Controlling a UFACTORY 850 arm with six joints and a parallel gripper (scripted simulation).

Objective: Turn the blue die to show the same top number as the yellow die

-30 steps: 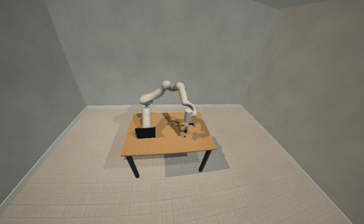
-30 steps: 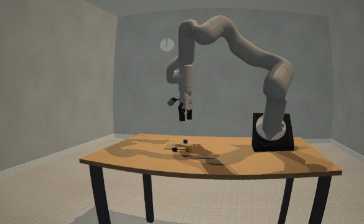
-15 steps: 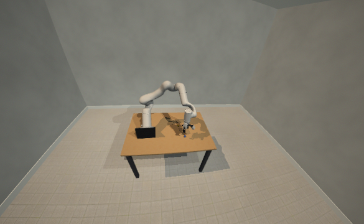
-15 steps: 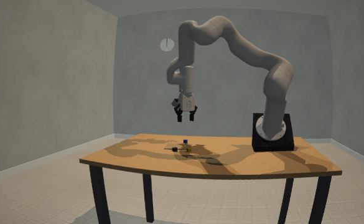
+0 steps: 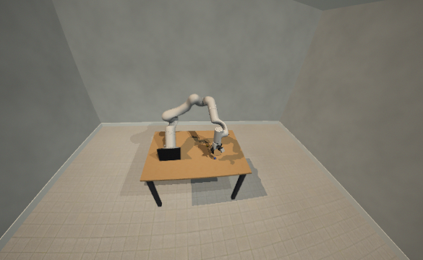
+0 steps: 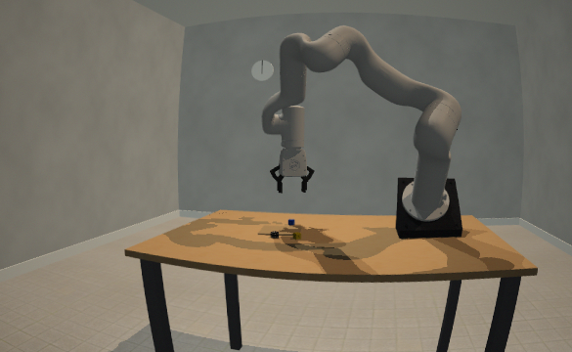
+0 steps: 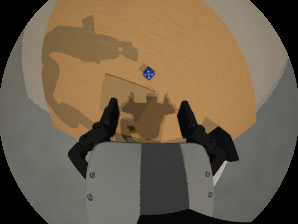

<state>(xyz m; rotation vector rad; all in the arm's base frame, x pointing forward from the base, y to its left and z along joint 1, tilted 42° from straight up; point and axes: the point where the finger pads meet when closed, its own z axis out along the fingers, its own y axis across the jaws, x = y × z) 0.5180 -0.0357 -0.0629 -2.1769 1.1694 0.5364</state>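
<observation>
My hand is 120 mm above the blue die. From my hand the other things lie so: yellow die 80 mm behind, 220 mm to the left, 120 mm below; then black die 220 mm to the left, 120 mm below; then tan mat 10 mm ahead, 120 mm to the left, 130 mm below.
</observation>
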